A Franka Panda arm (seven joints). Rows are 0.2 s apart.
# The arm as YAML. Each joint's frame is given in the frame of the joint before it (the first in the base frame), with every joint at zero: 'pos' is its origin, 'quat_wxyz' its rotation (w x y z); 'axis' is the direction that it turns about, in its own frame. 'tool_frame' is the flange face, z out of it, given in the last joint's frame.
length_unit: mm
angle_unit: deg
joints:
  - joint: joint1
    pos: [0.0, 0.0, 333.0]
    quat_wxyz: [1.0, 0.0, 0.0, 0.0]
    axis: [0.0, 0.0, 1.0]
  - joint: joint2
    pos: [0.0, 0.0, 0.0]
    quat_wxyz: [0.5, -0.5, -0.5, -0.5]
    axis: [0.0, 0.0, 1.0]
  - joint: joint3
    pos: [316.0, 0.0, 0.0]
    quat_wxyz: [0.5, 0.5, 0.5, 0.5]
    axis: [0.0, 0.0, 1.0]
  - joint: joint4
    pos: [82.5, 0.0, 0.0]
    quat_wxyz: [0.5, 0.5, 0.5, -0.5]
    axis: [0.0, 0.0, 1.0]
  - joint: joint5
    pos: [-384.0, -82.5, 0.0]
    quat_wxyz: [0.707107, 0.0, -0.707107, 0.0]
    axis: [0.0, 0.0, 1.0]
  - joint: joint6
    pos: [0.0, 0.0, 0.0]
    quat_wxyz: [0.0, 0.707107, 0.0, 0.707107]
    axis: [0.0, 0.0, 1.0]
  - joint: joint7
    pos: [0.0, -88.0, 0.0]
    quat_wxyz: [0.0, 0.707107, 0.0, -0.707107]
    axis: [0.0, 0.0, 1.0]
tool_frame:
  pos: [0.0, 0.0, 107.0]
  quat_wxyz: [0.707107, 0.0, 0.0, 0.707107]
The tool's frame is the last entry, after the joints.
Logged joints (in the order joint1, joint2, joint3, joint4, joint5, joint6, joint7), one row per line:
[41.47 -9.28 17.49 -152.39 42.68 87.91 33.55]
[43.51 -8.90 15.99 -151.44 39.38 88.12 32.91]
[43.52 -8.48 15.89 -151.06 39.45 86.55 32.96]
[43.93 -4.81 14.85 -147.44 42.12 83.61 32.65]
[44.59 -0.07 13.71 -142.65 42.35 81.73 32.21]
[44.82 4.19 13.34 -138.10 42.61 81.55 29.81]
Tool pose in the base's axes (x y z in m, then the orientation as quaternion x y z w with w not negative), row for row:
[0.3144 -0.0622 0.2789 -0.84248 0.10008 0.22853 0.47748]
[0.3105 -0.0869 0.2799 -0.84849 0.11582 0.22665 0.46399]
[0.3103 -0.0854 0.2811 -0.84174 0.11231 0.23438 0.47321]
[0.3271 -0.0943 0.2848 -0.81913 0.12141 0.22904 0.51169]
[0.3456 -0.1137 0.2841 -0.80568 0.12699 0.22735 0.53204]
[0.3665 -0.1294 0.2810 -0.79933 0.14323 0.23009 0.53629]
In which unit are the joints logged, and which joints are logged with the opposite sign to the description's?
The joints are logged in degrees. Opposite sign: joint1, joint7.
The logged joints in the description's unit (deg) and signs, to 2 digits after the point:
[-41.47 -9.28 17.49 -152.39 42.68 87.91 -33.55]
[-43.51 -8.90 15.99 -151.44 39.38 88.12 -32.91]
[-43.52 -8.48 15.89 -151.06 39.45 86.55 -32.96]
[-43.93 -4.81 14.85 -147.44 42.12 83.61 -32.65]
[-44.59 -0.07 13.71 -142.65 42.35 81.73 -32.21]
[-44.82 4.19 13.34 -138.10 42.61 81.55 -29.81]

